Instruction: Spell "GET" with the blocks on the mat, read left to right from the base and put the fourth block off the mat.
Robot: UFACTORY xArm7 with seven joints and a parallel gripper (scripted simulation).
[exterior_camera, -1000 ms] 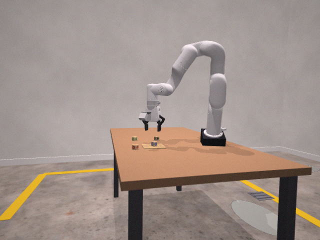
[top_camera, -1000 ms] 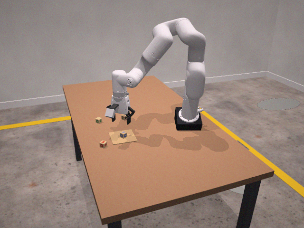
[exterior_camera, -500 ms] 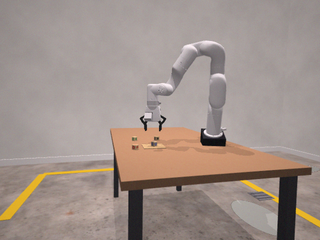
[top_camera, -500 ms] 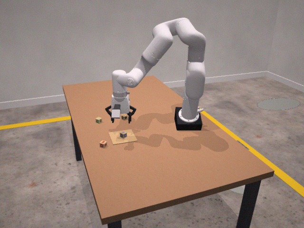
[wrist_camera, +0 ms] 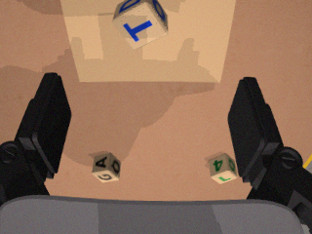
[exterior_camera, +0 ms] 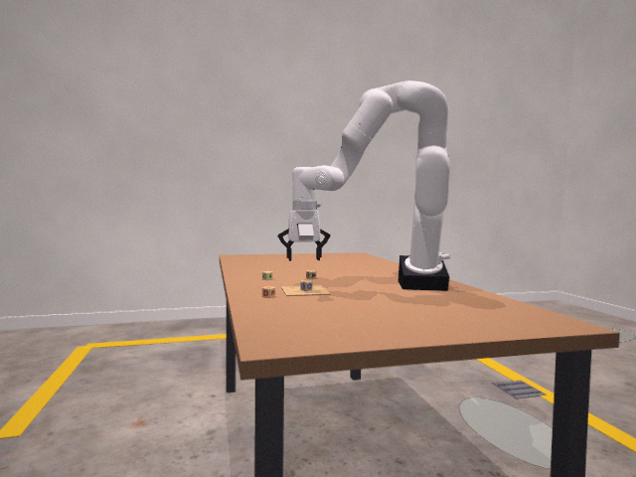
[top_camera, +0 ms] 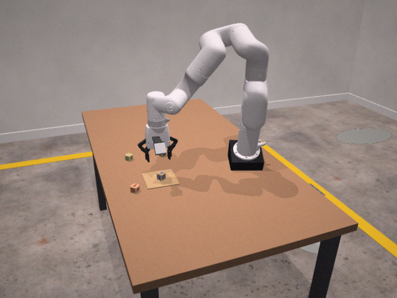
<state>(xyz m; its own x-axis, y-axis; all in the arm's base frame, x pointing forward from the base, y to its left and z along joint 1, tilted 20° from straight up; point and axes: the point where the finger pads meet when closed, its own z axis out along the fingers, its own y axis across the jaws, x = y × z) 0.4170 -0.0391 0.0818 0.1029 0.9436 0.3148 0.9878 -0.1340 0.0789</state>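
The tan mat lies 110 mm below my hand, 10 mm to the right of it and 10 mm behind it. The rest, counted from my hand: green-lettered block: 240 mm to the right, 100 mm below, 80 mm ahead; black-lettered block: 230 mm to the right, 100 mm below, 90 mm behind; red-lettered block: 120 mm ahead, 100 mm below, 50 mm to the left.
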